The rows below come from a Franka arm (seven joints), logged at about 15 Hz.
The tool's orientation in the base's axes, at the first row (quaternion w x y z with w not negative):
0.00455, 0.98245, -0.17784, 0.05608
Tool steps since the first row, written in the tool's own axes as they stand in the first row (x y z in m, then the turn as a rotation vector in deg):
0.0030, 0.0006, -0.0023, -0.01, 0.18, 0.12
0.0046, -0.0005, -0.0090, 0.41, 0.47, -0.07
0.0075, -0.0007, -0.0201, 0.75, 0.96, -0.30
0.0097, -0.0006, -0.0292, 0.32, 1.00, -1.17
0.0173, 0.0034, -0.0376, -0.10, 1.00, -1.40
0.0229, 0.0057, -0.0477, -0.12, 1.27, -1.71
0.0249, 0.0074, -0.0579, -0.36, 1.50, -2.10
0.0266, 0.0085, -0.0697, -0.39, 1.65, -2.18
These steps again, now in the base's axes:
0.0023, -0.0015, 0.0026, -0.06, -0.17, -0.12
0.0035, -0.0009, 0.0095, 0.21, -0.58, 0.11
0.0050, -0.0014, 0.0208, 0.33, -1.15, 0.37
0.0061, -0.0020, 0.0301, -0.18, -1.01, 1.19
0.0108, -0.0081, 0.0393, -0.59, -0.86, 1.37
0.0141, -0.0120, 0.0499, -0.74, -1.10, 1.67
0.0143, -0.0139, 0.0602, -1.09, -1.22, 2.03
0.0142, -0.0152, 0.0721, -1.18, -1.35, 2.10

